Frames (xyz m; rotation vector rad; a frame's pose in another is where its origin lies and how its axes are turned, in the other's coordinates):
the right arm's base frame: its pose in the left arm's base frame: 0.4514 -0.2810 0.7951 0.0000 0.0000 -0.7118
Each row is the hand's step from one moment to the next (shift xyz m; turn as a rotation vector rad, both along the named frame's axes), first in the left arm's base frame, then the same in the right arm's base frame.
Working: the left arm's base frame: its pose in the right arm's base frame: -0.5253 -0.0821 -0.7951 0.0000 0.0000 0.7118

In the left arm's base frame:
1: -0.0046 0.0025 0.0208 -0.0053 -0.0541 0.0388
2: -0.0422 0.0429 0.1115 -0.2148 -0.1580 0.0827
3: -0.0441 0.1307 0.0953 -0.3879 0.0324 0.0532
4: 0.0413 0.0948 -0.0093 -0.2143 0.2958 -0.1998
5: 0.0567 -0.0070 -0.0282 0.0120 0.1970 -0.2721
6: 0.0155 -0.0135 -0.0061 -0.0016 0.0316 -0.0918
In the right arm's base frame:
1: -0.0051 -0.0011 0.0208 0.0313 -0.0444 0.0388
2: -0.0600 0.0049 0.1115 -0.0594 -0.2599 0.0827
3: -0.1188 0.0702 0.0953 -0.3149 -0.2288 0.0532
4: -0.0307 0.0988 -0.0093 -0.3555 0.0840 -0.1998
5: 0.0475 0.0317 -0.0282 -0.1196 0.1570 -0.2721
6: 0.0206 -0.0001 -0.0061 -0.0219 0.0229 -0.0918

